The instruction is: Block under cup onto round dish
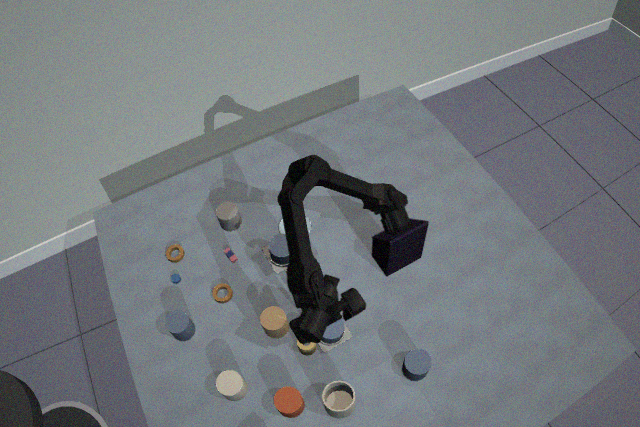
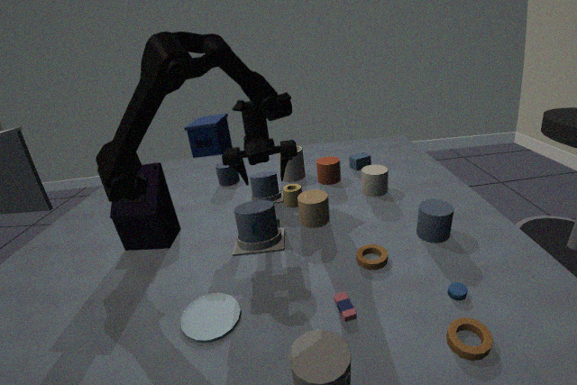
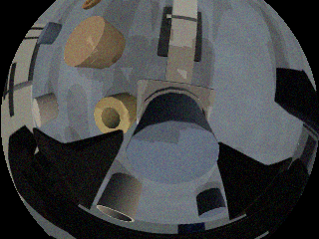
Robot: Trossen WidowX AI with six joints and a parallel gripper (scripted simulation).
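The grey block lies 30 mm below my gripper tip. From my gripper tip the other things lie so: balance: 10 mm ahead, 140 mm to the right, 30 mm below; orange cylinder: 180 mm ahead, 140 mm to the left, 30 mm below; tan cylinder: 110 mm ahead, 80 mm to the right, 30 mm below.
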